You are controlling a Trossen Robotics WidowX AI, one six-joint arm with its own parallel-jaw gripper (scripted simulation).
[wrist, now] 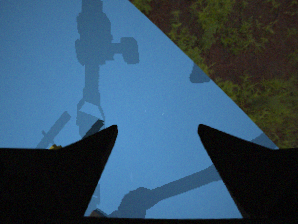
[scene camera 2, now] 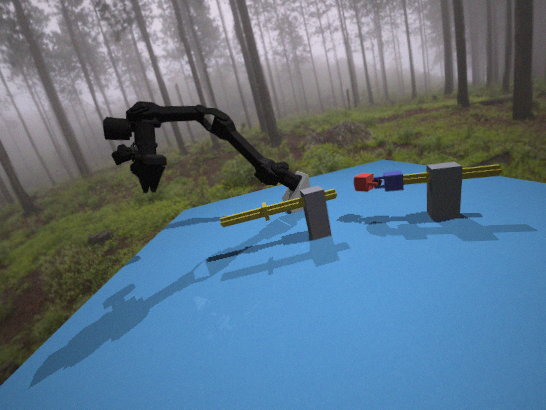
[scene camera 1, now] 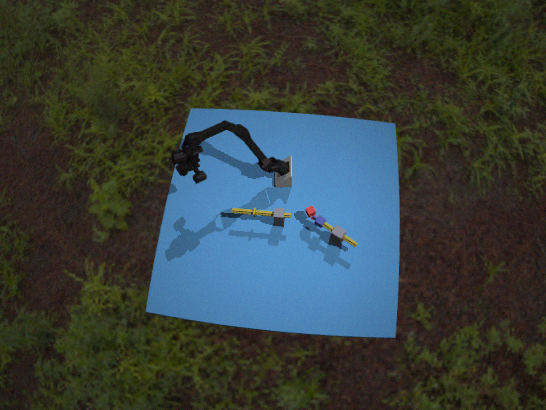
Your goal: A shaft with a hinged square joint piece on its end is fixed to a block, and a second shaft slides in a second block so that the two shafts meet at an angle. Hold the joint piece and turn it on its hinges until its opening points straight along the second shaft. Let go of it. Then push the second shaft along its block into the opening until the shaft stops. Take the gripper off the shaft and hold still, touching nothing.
Labels:
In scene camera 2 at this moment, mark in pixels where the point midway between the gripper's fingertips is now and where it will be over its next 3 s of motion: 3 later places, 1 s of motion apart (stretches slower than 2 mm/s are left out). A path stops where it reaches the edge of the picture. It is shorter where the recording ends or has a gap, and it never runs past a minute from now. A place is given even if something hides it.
The gripper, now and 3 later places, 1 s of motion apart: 149,192; 169,201; 319,153; 336,155

